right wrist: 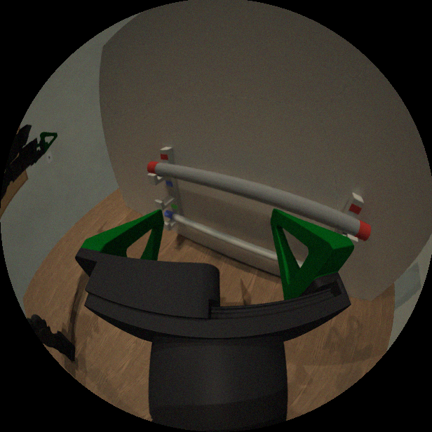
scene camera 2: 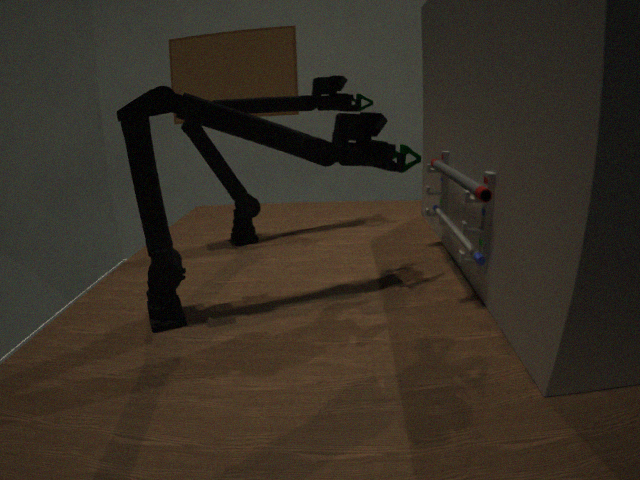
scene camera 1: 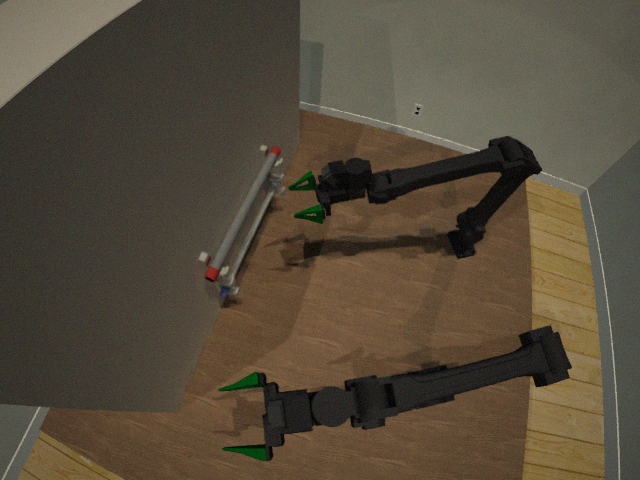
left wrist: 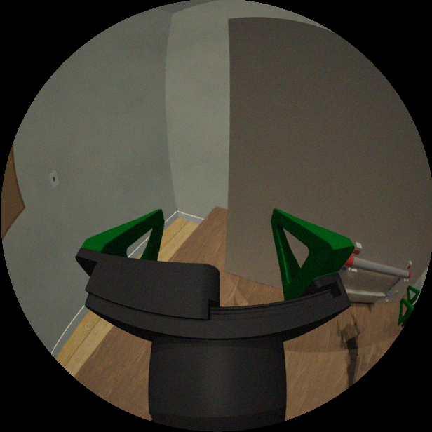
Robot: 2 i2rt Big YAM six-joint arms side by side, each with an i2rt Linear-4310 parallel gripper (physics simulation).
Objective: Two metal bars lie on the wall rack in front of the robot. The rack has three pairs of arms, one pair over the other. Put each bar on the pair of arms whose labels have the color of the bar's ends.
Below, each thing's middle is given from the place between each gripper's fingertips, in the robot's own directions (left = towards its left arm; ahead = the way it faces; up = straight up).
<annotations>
I see the red-ended bar [scene camera 1: 218,261] 27 cm ahead of my left hand, 51 cm to the right of it and 20 cm below it. From my left hand the other things lie so: blue-ended bar [right wrist: 238,242]: 27 cm ahead, 51 cm to the right, 36 cm below.
The red-ended bar is 13 cm ahead of my right hand, 4 cm to the left of it and 6 cm below it. From my right hand the other things lie so: blue-ended bar (14 cm ahead, 3 cm to the left, 21 cm below).
</annotations>
